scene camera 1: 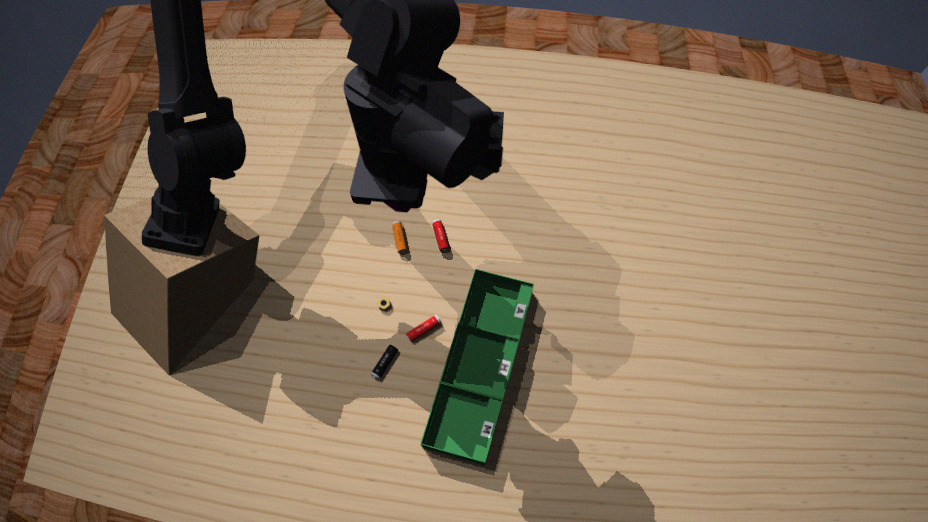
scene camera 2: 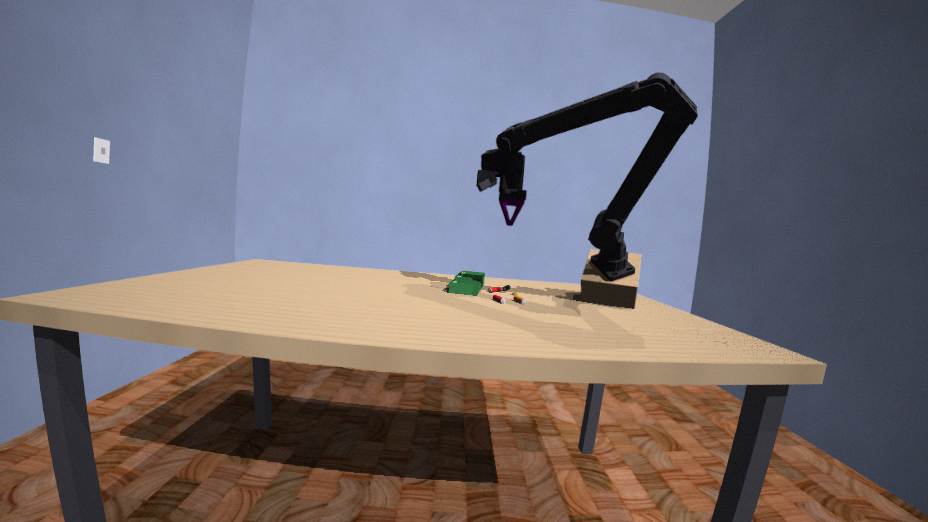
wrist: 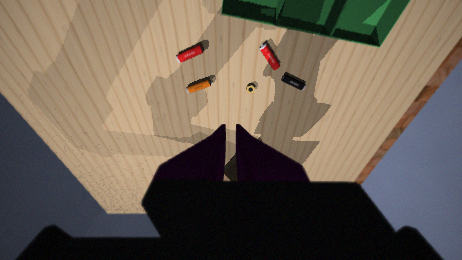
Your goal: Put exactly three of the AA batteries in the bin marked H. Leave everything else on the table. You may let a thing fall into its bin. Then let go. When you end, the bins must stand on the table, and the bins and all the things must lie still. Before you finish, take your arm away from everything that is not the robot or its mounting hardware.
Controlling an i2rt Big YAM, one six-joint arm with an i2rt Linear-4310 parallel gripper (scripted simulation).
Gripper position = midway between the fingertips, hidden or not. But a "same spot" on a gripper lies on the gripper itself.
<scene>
My gripper shows in scene camera 1, in scene camera 2 [509, 225] and in the wrist view. The same spot on my gripper: [wrist: 277, 204] is [scene camera 1: 425, 178].
</scene>
